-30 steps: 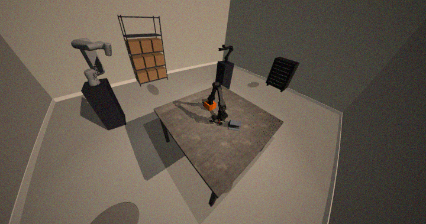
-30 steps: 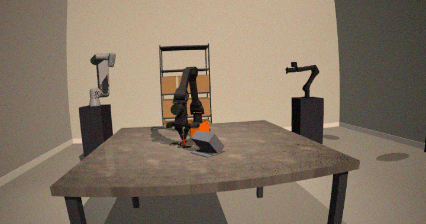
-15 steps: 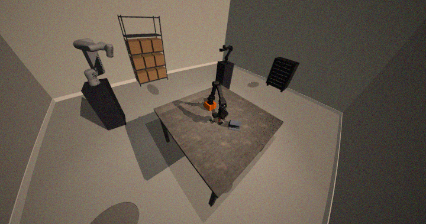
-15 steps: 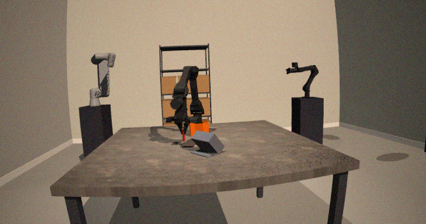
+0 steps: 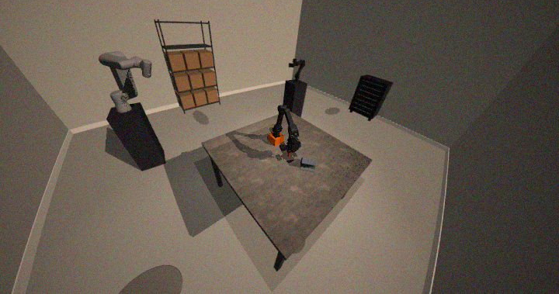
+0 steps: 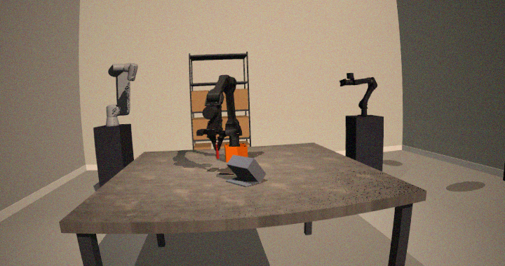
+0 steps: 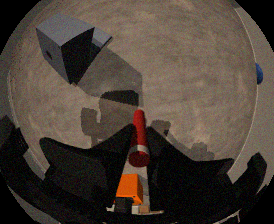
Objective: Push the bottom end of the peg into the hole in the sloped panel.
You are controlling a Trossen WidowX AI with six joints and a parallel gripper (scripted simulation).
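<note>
Now: the grey sloped panel 14 cm to the left of my gripper tip, 14 cm ahead of it and 6 cm below it. Also, from my gripper tip: red round peg: 2 cm above.
</note>
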